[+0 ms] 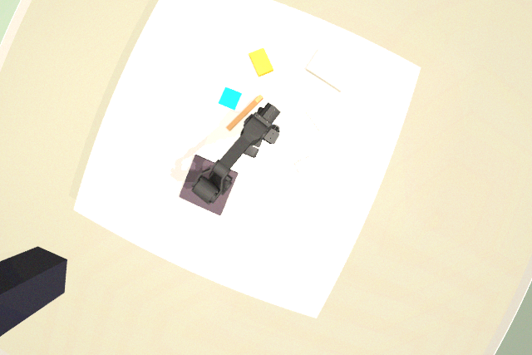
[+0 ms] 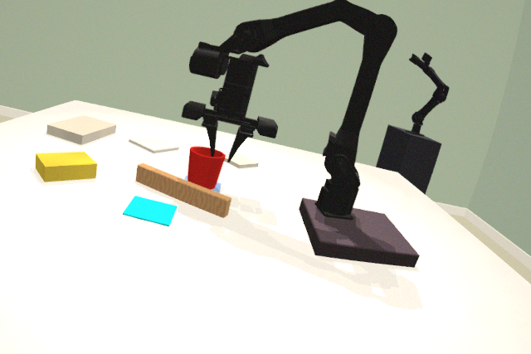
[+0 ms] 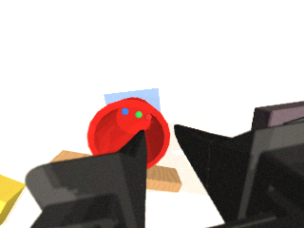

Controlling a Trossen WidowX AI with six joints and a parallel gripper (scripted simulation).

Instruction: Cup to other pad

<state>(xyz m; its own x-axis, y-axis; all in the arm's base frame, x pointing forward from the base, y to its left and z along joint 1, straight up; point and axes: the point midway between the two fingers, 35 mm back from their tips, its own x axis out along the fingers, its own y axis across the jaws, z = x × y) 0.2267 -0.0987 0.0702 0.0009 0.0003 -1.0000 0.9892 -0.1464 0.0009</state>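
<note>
The red cup is 3 cm below my gripper tip, 3 cm ahead of it and 1 cm to the right of it. From my gripper tip the other things lie so: light blue pad (7 cm below, 3 cm ahead); wooden bar (8 cm to the left, 7 cm ahead, 6 cm below).
</note>
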